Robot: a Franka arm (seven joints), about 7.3 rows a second.
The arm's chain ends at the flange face. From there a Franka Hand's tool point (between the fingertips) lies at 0.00 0.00 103.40 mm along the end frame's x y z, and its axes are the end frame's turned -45 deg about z.
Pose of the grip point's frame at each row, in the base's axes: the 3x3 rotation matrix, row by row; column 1 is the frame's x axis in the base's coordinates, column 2 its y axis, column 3 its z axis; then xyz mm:
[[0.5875, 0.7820, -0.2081], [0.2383, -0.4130, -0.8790], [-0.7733, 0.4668, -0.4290]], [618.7, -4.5, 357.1]
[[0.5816, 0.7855, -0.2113], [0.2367, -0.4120, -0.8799], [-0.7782, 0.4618, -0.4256]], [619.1, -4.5, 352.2]
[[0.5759, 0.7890, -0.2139], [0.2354, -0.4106, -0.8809], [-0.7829, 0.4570, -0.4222]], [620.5, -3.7, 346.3]
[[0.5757, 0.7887, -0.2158], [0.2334, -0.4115, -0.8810], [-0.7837, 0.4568, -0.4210]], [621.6, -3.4, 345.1]
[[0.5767, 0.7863, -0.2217], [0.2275, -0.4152, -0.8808], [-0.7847, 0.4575, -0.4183]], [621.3, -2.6, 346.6]
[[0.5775, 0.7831, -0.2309], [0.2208, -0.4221, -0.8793], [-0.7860, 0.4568, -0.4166]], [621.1, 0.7, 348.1]
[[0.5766, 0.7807, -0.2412], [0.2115, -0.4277, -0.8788], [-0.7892, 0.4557, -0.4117]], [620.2, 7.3, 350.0]
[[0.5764, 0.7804, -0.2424], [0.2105, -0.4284, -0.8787], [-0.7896, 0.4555, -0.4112]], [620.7, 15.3, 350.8]
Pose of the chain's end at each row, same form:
[[0.9684, 0.1375, -0.2081], [-0.1235, -0.4605, -0.8790], [-0.2167, 0.8769, -0.4290]], [640.2, 86.4, 401.5]
[[0.9667, 0.1442, -0.2113], [-0.1240, -0.4587, -0.8799], [-0.2237, 0.8768, -0.4256]], [640.9, 86.5, 396.2]
[[0.9651, 0.1507, -0.2139], [-0.1239, -0.4568, -0.8809], [-0.2304, 0.8767, -0.4222]], [642.6, 87.4, 390.0]
[[0.9648, 0.1506, -0.2158], [-0.1259, -0.4560, -0.8810], [-0.2312, 0.8772, -0.4210]], [643.9, 87.7, 388.6]
[[0.9638, 0.1482, -0.2217], [-0.1327, -0.4545, -0.8808], [-0.2314, 0.8784, -0.4183]], [644.2, 88.5, 389.9]
[[0.9621, 0.1454, -0.2309], [-0.1423, -0.4546, -0.8793], [-0.2328, 0.8788, -0.4166]], [645.0, 91.6, 391.2]
[[0.9598, 0.1443, -0.2412], [-0.1529, -0.4520, -0.8788], [-0.2358, 0.8803, -0.4117]], [645.1, 98.2, 392.6]
[[0.9594, 0.1442, -0.2424], [-0.1541, -0.4518, -0.8787], [-0.2362, 0.8804, -0.4112]], [645.8, 106.2, 393.3]

